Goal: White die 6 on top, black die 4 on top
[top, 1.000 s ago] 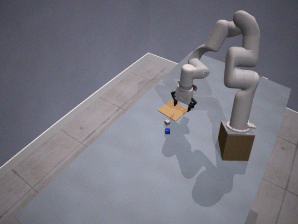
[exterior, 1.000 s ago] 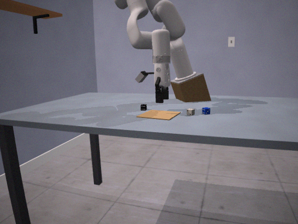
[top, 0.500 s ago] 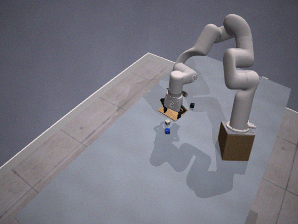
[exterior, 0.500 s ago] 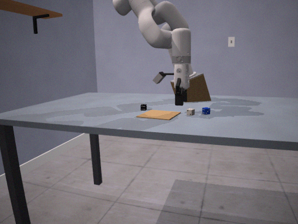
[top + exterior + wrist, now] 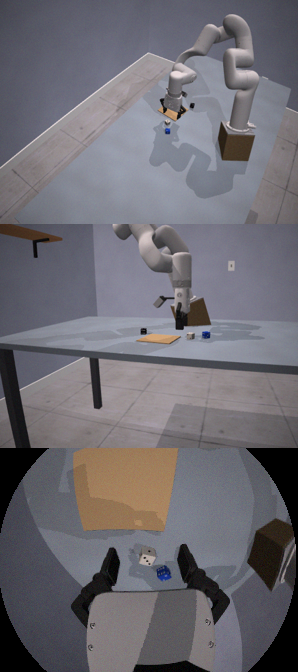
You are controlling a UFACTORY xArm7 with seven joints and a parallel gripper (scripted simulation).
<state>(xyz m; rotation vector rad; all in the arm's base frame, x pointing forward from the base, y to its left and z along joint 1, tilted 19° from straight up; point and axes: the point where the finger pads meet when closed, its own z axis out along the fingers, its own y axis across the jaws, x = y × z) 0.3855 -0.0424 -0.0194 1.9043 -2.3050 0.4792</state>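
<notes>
Now: hand 40 mm to the right of the white die, 40 mm above it and 10 mm short of it. Round my hand: blue die: 100 mm to the left, 40 mm below, 10 mm behind; black die: 170 mm to the right, 90 mm behind, 40 mm below; mat: 90 mm to the right, 50 mm below, 10 mm ahead.
</notes>
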